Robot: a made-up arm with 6 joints. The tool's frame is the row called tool. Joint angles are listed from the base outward.
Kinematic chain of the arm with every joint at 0, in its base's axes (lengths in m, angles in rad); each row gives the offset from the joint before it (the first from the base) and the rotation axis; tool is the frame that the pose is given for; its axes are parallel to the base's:
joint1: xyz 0 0 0.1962 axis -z
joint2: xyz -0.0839 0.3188 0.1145 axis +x
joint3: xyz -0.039 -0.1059 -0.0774 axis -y
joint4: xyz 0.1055 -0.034 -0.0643 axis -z
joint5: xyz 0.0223 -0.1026 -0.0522 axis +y
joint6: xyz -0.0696 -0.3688 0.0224 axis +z
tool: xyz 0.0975 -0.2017 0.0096
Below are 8 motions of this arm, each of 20 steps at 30 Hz.
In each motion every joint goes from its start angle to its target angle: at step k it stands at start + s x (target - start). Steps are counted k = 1, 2, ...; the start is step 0. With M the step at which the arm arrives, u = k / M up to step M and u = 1 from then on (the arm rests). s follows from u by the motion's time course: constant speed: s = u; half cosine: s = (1 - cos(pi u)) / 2; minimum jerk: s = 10 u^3 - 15 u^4 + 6 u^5.
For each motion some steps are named. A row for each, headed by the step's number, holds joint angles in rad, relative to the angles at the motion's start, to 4 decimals.
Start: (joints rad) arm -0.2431 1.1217 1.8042 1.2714 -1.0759 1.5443
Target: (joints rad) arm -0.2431 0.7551 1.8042 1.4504 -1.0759 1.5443
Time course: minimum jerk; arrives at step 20
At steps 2, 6, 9, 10, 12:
2: 0.0000 -0.0031 0.0000 0.0015 0.0000 0.0000
6: 0.0000 -0.0598 0.0000 0.0292 0.0000 0.0000
9: 0.0000 -0.1492 0.0000 0.0728 0.0000 0.0000
10: 0.0000 -0.1833 0.0000 0.0895 0.0000 0.0000
12: 0.0000 -0.2502 0.0000 0.1222 0.0000 0.0000

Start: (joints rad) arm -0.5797 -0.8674 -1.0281 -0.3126 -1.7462 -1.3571
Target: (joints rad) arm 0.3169 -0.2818 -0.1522 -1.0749 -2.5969 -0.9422
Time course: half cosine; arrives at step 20
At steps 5, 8, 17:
5: 0.1313 0.0858 0.1283 -0.1116 -0.1246 0.0608
8: 0.3098 0.2023 0.3026 -0.2634 -0.2939 0.1433
17: 0.8477 0.5537 0.8282 -0.7208 -0.8043 0.3923

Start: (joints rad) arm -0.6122 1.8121 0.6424 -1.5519 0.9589 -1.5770
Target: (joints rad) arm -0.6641 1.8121 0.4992 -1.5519 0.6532 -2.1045
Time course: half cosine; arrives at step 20
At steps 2, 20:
2: -0.0013 0.0000 -0.0035 0.0000 -0.0075 -0.0129
20: -0.0519 0.0000 -0.1432 0.0000 -0.3057 -0.5275

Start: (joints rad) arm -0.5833 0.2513 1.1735 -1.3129 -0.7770 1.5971
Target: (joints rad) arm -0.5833 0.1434 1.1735 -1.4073 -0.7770 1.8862
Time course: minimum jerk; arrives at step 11
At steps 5, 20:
5: 0.0000 -0.0448 0.0000 -0.0392 0.0000 0.1200
20: 0.0000 -0.1079 0.0000 -0.0944 0.0000 0.2891

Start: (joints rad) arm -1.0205 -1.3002 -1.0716 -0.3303 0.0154 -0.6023
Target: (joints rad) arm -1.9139 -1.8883 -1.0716 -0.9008 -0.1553 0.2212
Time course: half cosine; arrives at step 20
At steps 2, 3, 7, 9, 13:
2: -0.0219 -0.0144 0.0000 -0.0140 -0.0042 0.0202
3: -0.0487 -0.0320 0.0000 -0.0311 -0.0093 0.0449
7: -0.2439 -0.1606 0.0000 -0.1557 -0.0466 0.2248
9: -0.3768 -0.2481 0.0000 -0.2406 -0.0720 0.3473
13: -0.6495 -0.4275 0.0000 -0.4148 -0.1241 0.5987

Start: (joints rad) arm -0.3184 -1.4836 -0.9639 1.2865 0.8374 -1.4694
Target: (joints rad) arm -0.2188 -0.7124 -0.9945 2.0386 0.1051 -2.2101
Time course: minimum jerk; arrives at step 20
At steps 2, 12, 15, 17, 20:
2: 0.0009 0.0066 -0.0003 0.0064 -0.0063 -0.0063
12: 0.0680 0.5264 -0.0209 0.5134 -0.4998 -0.5056
15: 0.0893 0.6914 -0.0274 0.6742 -0.6565 -0.6640
17: 0.0969 0.7507 -0.0298 0.7321 -0.7128 -0.7210
20: 0.0996 0.7712 -0.0306 0.7521 -0.7323 -0.7407

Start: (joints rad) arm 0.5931 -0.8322 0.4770 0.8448 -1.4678 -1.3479
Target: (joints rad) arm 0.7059 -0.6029 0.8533 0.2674 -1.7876 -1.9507
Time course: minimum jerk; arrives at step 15
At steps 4, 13, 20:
4: 0.0137 0.0279 0.0459 -0.0704 -0.0390 -0.0735
13: 0.1106 0.2249 0.3691 -0.5663 -0.3137 -0.5912
20: 0.1128 0.2293 0.3763 -0.5774 -0.3198 -0.6028

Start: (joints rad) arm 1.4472 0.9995 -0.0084 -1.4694 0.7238 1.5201
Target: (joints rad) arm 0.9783 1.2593 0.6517 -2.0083 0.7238 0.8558
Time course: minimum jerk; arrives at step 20
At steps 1, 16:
1: -0.0005 0.0003 0.0008 -0.0006 0.0000 -0.0008
16: -0.4417 0.2448 0.6219 -0.5077 0.0000 -0.6258

